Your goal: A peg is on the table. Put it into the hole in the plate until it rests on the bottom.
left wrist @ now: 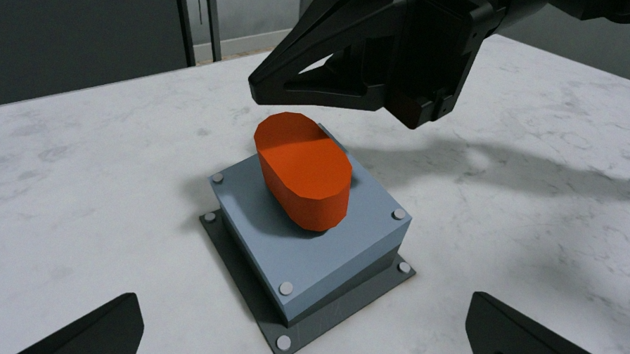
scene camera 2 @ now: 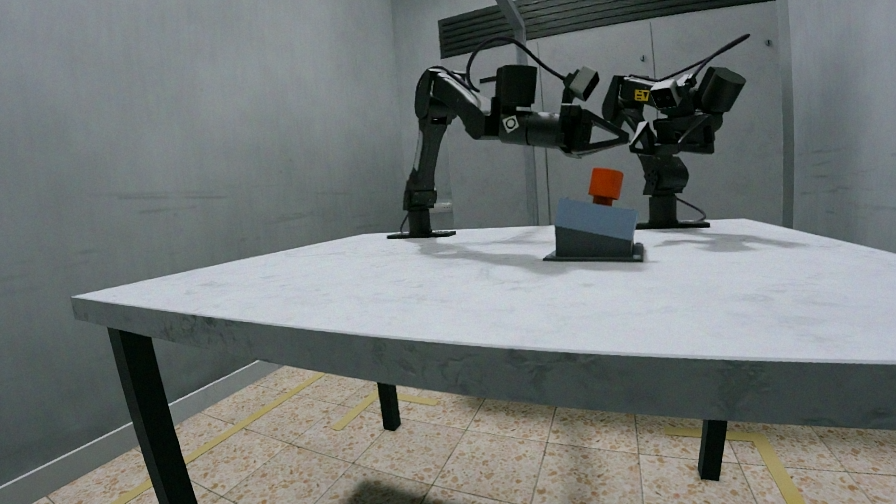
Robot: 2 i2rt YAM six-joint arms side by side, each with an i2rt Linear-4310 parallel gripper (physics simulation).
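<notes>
The peg (scene camera 2: 605, 183) (left wrist: 310, 170) has a wide orange head with rounded ends and stands slightly tilted in the blue-grey sloped plate block (scene camera 2: 595, 219) (left wrist: 325, 257). In the scene view a narrower part shows between the head and the block's top. The hole is hidden under the head, so the peg's depth cannot be seen. My left gripper (scene camera 2: 640, 139) (left wrist: 306, 307) is open and empty, its fingers apart at the lower corners of the left wrist view. My right gripper (scene camera 2: 626, 136) (left wrist: 252, 92) is shut and empty, above the peg's head and not touching it.
The block sits on a dark base plate (scene camera 2: 637, 253) (left wrist: 350, 295) with round pale studs at its corners. The pale marbled table (scene camera 2: 375, 300) (left wrist: 100, 200) lies around it. In the scene view both arms reach in above the block from the table's far side, their grippers close together.
</notes>
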